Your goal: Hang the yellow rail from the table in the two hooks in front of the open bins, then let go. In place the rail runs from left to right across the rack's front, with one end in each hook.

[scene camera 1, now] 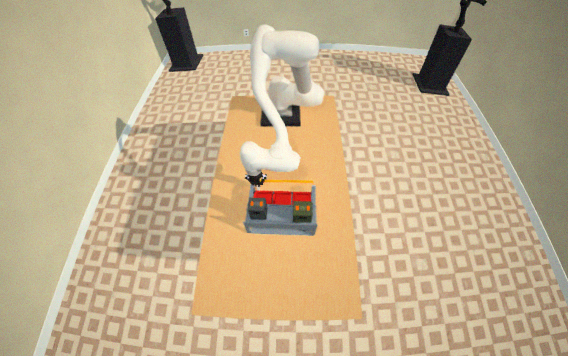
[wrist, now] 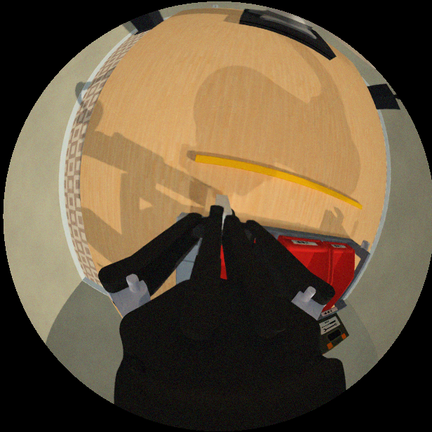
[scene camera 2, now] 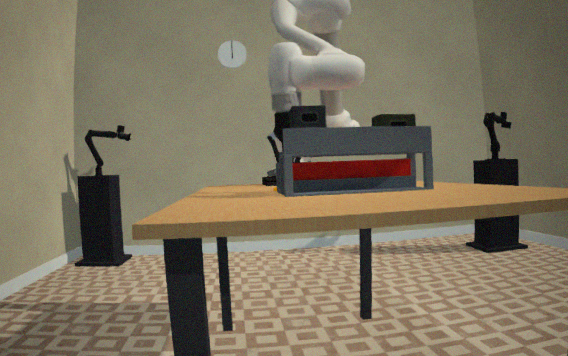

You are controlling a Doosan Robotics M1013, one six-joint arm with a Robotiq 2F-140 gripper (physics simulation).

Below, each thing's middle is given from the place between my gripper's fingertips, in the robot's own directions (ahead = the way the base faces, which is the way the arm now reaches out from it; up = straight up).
Labels:
The yellow rail (wrist: 220, 161) is 14 cm to the left of my hand and 6 cm behind it.

